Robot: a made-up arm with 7 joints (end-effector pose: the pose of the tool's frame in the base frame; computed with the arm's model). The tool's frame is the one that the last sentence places. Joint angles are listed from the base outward.
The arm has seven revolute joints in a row. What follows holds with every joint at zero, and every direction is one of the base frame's. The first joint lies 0.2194 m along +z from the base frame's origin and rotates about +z. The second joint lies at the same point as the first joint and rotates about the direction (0, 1, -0.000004). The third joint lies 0.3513 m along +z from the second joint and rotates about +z. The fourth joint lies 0.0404 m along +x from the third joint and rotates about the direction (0, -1, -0.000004). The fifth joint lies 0.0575 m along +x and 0.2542 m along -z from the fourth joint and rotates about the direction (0, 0.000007, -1). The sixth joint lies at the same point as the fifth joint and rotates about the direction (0, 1, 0.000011). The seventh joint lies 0.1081 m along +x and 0.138 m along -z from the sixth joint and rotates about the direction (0, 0.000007, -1). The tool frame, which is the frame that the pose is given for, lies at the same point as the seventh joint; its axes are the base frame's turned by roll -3.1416, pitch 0 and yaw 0 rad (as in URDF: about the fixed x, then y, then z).
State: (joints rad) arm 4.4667 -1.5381 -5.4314 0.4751 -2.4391 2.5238 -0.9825
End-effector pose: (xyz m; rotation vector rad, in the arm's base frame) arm 0.2086 0.2006 0.5062 -0.5862 -1.4160 -1.9830
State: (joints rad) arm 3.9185 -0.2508 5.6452 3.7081 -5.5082 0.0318 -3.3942
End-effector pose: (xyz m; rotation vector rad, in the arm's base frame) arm 0.3728 0.2120 0.7475 -0.9873 0.0237 -2.3795
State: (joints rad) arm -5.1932 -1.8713 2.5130 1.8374 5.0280 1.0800 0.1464
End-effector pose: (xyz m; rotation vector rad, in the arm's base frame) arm -0.4492 -0.1956 -0.2223 -1.7747 0.7915 2.1264
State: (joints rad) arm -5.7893 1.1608 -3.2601 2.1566 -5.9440 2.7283 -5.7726
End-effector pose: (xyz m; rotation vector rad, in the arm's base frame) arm 0.2291 0.0965 0.5846 0.3349 -2.6042 0.5470
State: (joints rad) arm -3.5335 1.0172 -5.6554 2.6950 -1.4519 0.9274 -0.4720
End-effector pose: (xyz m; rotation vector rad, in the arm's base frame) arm -0.7019 0.2177 0.4727 0.6667 -2.1994 -1.4392
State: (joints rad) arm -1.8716 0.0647 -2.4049 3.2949 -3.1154 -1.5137 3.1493
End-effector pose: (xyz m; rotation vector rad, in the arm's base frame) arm -0.0565 0.0590 0.7399 -0.6937 -1.1910 -0.9644
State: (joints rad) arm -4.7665 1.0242 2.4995 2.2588 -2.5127 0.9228 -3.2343
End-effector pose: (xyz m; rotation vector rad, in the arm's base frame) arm -0.1799 0.4821 0.7768 -1.3358 0.4681 1.2150
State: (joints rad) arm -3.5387 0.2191 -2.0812 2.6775 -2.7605 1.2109 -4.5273
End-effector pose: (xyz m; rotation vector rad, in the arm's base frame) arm -0.0621 0.0972 0.9934 -0.4704 -1.0257 2.5796
